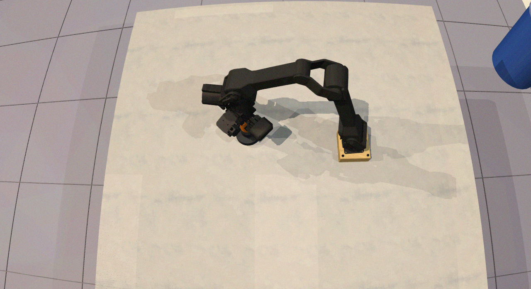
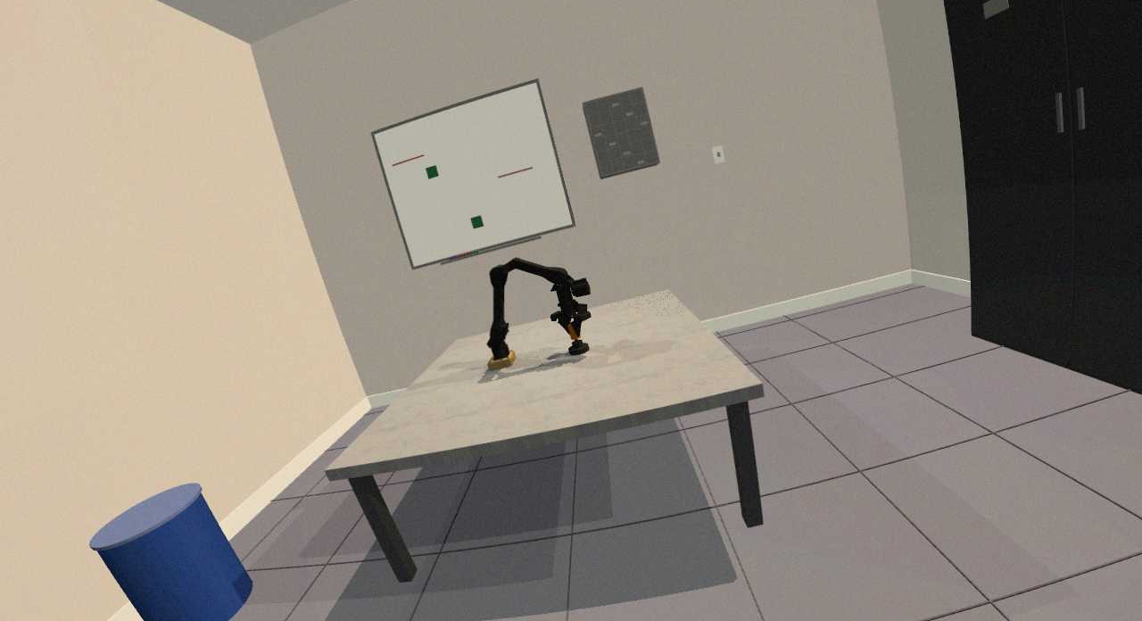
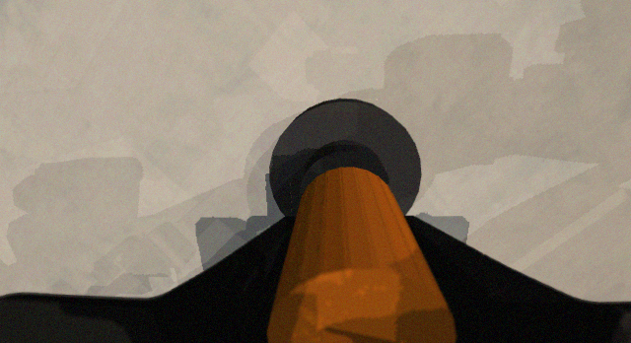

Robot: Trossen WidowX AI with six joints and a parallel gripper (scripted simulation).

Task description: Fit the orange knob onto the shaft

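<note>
The orange knob lies 2 cm above my gripper tip. From my gripper tip the other things lie so: dark round pedestal (4 cm below).
</note>
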